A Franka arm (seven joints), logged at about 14 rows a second.
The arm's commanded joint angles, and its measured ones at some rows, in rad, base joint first. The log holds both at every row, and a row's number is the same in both.
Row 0, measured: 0.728, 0.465, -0.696, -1.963, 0.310, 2.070, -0.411
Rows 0 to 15, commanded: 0.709, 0.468, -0.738, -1.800, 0.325, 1.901, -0.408; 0.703, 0.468, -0.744, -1.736, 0.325, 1.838, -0.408; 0.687, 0.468, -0.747, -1.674, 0.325, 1.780, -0.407; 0.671, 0.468, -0.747, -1.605, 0.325, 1.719, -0.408; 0.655, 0.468, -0.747, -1.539, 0.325, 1.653, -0.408; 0.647, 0.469, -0.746, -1.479, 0.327, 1.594, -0.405; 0.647, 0.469, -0.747, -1.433, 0.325, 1.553, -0.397; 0.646, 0.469, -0.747, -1.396, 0.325, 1.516, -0.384; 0.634, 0.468, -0.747, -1.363, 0.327, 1.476, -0.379; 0.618, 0.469, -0.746, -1.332, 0.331, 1.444, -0.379; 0.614, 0.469, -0.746, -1.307, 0.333, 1.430, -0.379; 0.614, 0.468, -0.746, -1.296, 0.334, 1.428, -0.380; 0.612, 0.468, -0.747, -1.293, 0.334, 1.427, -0.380; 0.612, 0.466, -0.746, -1.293, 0.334, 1.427, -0.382; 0.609, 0.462, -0.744, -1.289, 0.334, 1.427, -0.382; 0.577, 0.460, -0.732, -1.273, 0.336, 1.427, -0.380
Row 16, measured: 0.623, 0.453, -0.750, -1.320, 0.310, 1.452, -0.399
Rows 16 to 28, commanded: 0.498, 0.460, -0.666, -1.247, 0.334, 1.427, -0.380; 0.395, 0.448, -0.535, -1.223, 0.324, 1.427, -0.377; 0.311, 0.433, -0.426, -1.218, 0.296, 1.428, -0.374; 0.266, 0.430, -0.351, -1.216, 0.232, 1.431, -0.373; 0.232, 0.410, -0.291, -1.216, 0.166, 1.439, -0.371; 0.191, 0.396, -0.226, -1.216, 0.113, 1.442, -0.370; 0.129, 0.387, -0.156, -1.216, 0.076, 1.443, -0.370; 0.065, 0.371, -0.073, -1.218, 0.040, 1.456, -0.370; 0.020, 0.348, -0.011, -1.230, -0.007, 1.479, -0.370; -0.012, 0.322, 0.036, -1.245, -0.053, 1.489, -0.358; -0.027, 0.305, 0.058, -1.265, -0.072, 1.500, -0.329; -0.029, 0.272, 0.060, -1.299, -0.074, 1.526, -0.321; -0.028, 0.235, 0.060, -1.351, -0.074, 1.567, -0.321
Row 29, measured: -0.011, 0.326, 0.029, -1.235, -0.045, 1.498, -0.360
